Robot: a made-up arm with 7 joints.
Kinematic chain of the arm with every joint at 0, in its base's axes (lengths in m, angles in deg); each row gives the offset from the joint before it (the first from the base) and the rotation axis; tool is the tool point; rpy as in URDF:
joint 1: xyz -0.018 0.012 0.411 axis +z
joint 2: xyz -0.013 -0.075 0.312 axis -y
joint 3: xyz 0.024 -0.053 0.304 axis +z
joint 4: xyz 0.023 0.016 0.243 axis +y
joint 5: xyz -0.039 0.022 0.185 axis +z
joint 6: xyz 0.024 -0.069 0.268 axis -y
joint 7: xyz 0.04 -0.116 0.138 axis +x
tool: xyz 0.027 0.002 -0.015 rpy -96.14 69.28 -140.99
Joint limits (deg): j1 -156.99..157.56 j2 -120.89..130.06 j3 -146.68..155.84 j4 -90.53..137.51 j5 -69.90..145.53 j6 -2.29..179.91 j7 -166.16..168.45
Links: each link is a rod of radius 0.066 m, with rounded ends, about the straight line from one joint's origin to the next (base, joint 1, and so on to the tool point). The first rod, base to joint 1, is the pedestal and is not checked.
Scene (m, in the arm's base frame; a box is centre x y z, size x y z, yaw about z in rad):
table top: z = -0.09
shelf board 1: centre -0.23 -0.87 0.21 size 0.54 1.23 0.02 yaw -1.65
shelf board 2: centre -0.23 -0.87 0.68 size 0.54 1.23 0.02 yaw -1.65
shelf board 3: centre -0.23 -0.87 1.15 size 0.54 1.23 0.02 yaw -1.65
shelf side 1: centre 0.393 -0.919 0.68 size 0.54 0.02 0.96 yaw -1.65
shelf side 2: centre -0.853 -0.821 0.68 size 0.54 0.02 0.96 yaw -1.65
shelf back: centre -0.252 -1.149 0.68 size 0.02 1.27 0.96 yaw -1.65
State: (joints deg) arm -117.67 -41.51 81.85 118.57 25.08 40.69 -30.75
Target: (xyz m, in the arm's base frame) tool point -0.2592 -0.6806 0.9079
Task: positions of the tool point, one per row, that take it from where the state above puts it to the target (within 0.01 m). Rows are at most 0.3 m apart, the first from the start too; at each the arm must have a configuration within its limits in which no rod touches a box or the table.
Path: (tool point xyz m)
1: -0.0053 -0.6089 0.8112
2: -0.2592 -0.6806 0.9079

